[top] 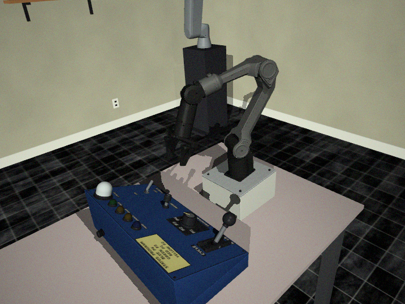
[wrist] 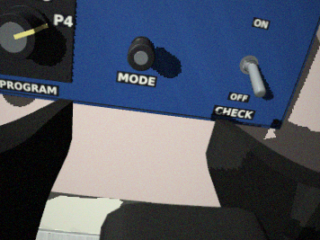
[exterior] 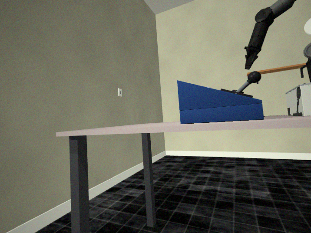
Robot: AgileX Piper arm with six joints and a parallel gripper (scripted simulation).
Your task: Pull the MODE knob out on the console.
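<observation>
Now: hand 13 cm above the mode knob and 6 cm short of it. From my hand the other things lie so: program dial (14 cm below, 11 cm to the left, 7 cm ahead); toggle switch (14 cm below, 12 cm to the right, 5 cm ahead); blue console (16 cm below, 9 cm ahead, 6 cm to the left).
</observation>
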